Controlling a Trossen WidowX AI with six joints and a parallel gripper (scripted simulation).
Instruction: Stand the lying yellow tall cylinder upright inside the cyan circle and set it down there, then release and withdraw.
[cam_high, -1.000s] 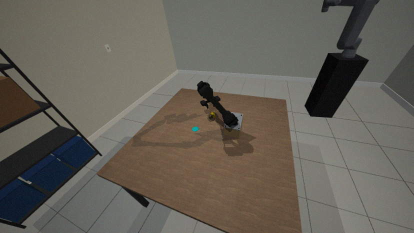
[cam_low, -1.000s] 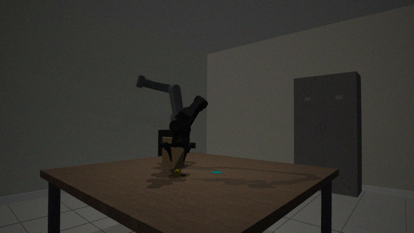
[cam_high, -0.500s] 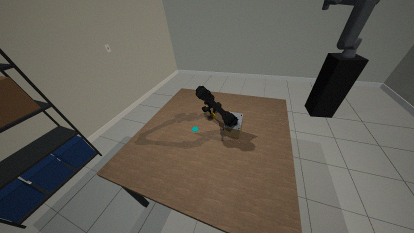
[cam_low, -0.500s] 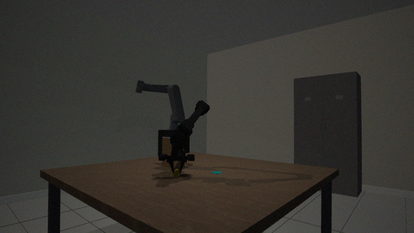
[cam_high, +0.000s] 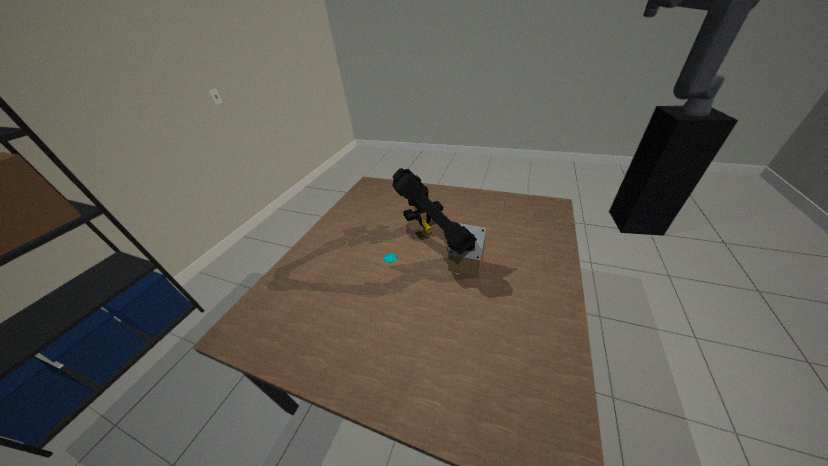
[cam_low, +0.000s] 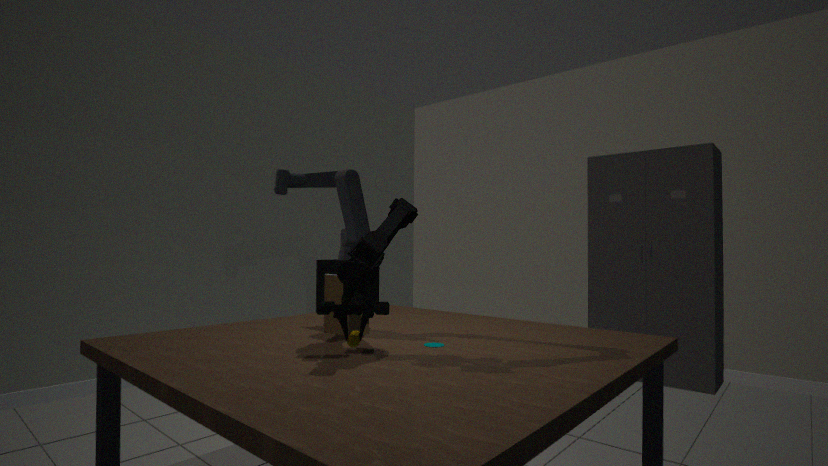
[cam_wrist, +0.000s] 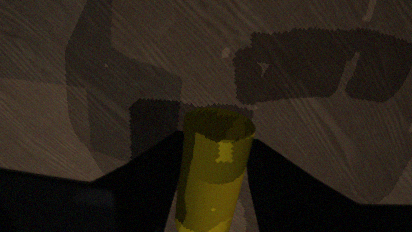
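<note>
Right now the cyan circle is 12 cm ahead of my gripper tip, 22 cm to the left of it and 3 cm below it. Also, from my gripper tip: yellow tall cylinder: 1 cm behind, 2 cm to the left.
</note>
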